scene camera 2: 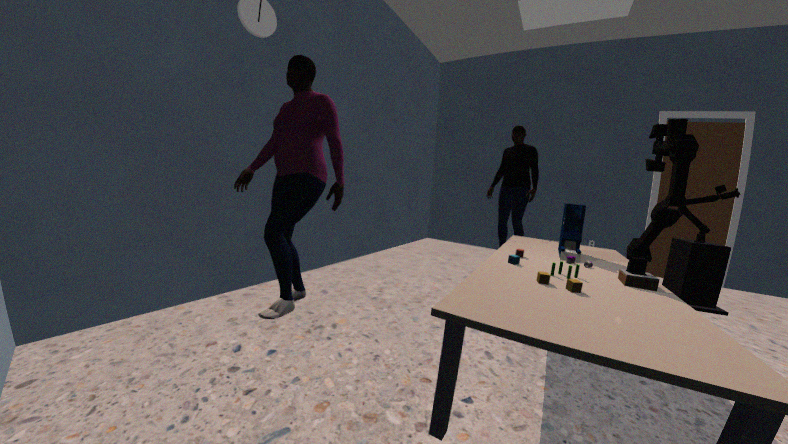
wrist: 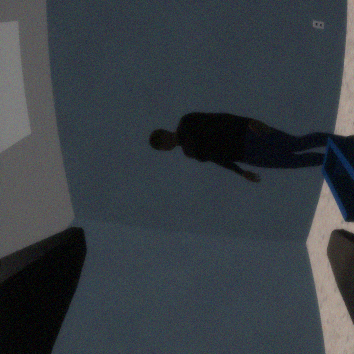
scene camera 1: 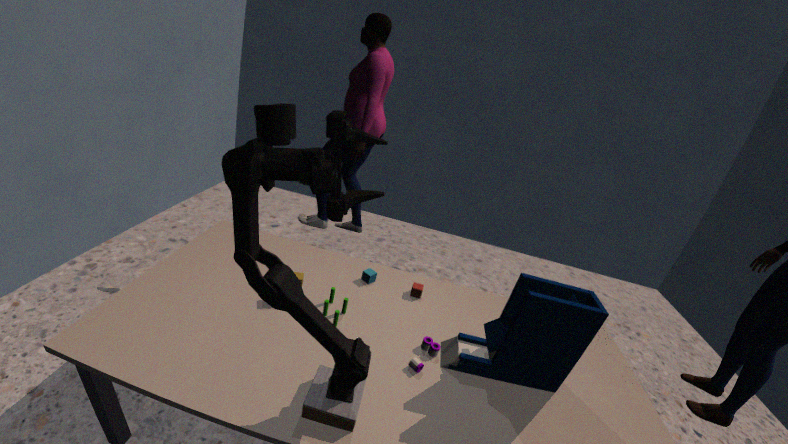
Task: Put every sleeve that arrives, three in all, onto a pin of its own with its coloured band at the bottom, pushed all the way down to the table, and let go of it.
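Two sleeves [scene camera 1: 426, 345] [scene camera 1: 434, 350] stand upright side by side before the chute, purple bands at the top; whether they touch is unclear. A third pale sleeve [scene camera 1: 415, 364] [scene camera 2: 588, 264] lies on its side, its purple band towards the right in scene view 1. Four thin green pins [scene camera 1: 332, 295] [scene camera 1: 325, 307] [scene camera 1: 345, 305] [scene camera 1: 336, 318] stand upright on the table with no sleeve on them. My gripper [scene camera 1: 384, 168] [scene camera 2: 652, 148] [wrist: 211, 243] is open and empty, high above the table and level, far from sleeves and pins.
A tall blue chute [scene camera 1: 545, 341] [scene camera 2: 572, 223] [wrist: 335, 196] stands beyond the sleeves. A teal block [scene camera 1: 368, 276] [scene camera 2: 513, 259], a red block [scene camera 1: 416, 290] [scene camera 2: 519, 253] and two yellow blocks [scene camera 2: 543, 277] [scene camera 2: 574, 285] lie around the pins. Two people stand beyond the table.
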